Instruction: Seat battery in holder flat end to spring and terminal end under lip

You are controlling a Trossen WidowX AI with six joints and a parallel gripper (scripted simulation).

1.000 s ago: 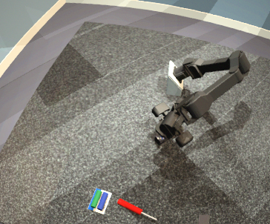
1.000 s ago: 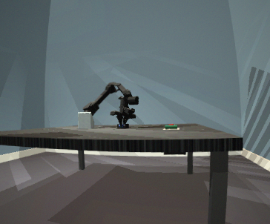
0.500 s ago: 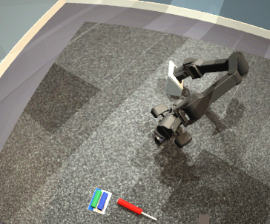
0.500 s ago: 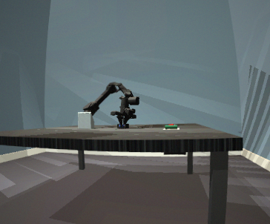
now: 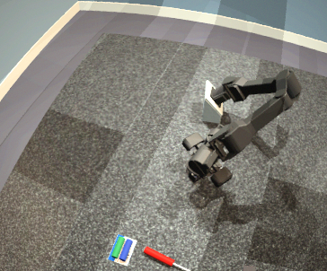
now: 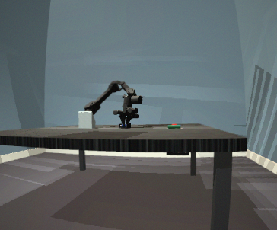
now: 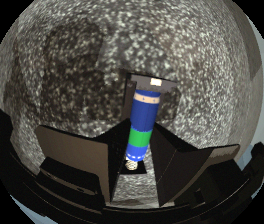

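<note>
My gripper tip is now 10 mm below the battery. From my gripper tip the other things lie so: red-handled screwdriver 340 mm ahead, 20 mm to the right.
</note>
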